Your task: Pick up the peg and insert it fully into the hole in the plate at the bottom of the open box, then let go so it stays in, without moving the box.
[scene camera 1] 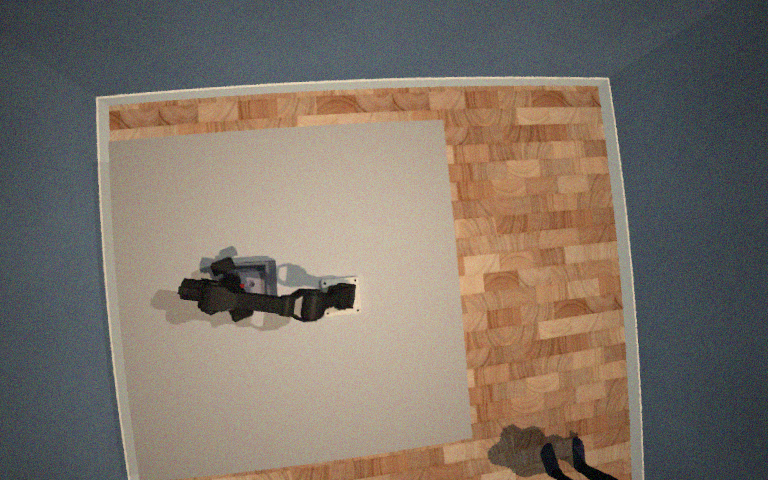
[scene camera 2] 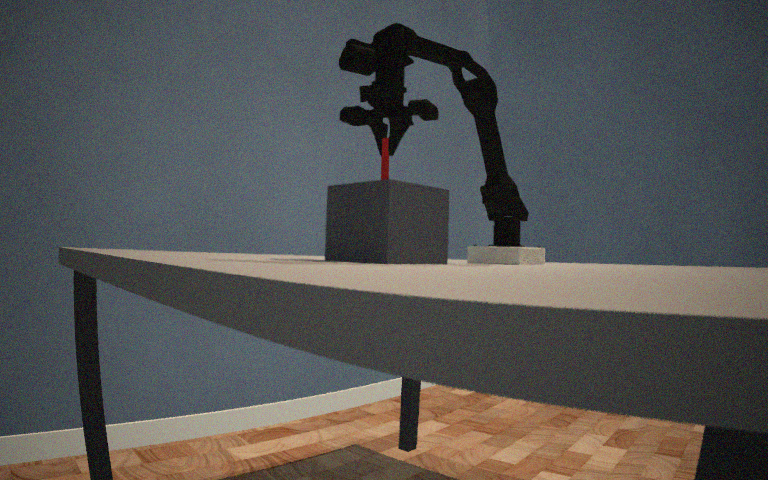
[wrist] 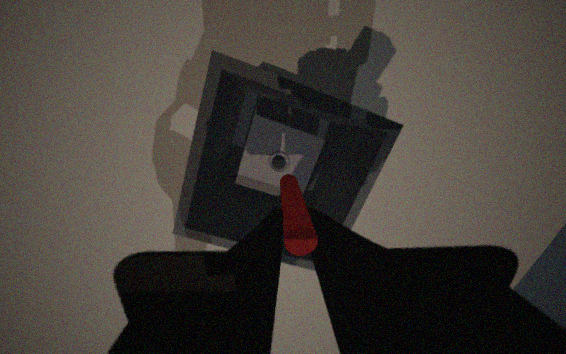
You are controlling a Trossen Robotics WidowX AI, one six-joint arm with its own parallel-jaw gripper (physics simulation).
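Seen in the pictures: gripper, between the fingertips: [scene camera 1: 239, 286] [scene camera 2: 386, 155] [wrist: 293, 215]; arm's base, origin of its link: [scene camera 1: 346, 293] [scene camera 2: 507, 247].
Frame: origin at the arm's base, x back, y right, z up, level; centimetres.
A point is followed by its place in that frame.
Note:
The red peg [scene camera 1: 241, 286] {x -34.2, y 2.2, z 14.7 cm} [scene camera 2: 385, 159] {x -35.2, y 1.5, z 15.1 cm} [wrist: 298, 215] {x -35.5, y 1.7, z 18.4 cm} is held close to upright. My gripper [scene camera 2: 387, 151] {x -34.4, y 2.2, z 16.0 cm} [wrist: 293, 215] {x -34.4, y 2.2, z 16.0 cm} is shut on its upper part, above the open box. The dark grey box [scene camera 1: 271, 277] {x -26.4, y 4.9, z 6.1 cm} [scene camera 2: 356, 223] {x -42.0, y 0.4, z 2.8 cm} [wrist: 196, 155] {x -33.3, y -5.6, z 10.0 cm} stands on the table. In scene camera 2 the peg's lower end meets the line of the box's top edge, and anything lower is hidden by the walls. In the wrist view the pale plate [wrist: 257, 170] {x -31.9, y -0.2, z 2.0 cm} lies at the box's bottom with its round hole [wrist: 278, 161]. The peg's tip shows just below and right of the hole there.
The box's walls surround the plate on all sides. The arm's white base [scene camera 2: 506, 255] {x -7.9, y -6.0, z -1.9 cm} stands on the pale table [scene camera 1: 339, 198] {x -4.5, y 35.6, z -3.8 cm} [scene camera 2: 623, 288] {x -63.5, y -59.0, z -3.8 cm}, right of the box in both scene views. A person's legs [scene camera 1: 577, 452] show on the wooden floor at the lower right.

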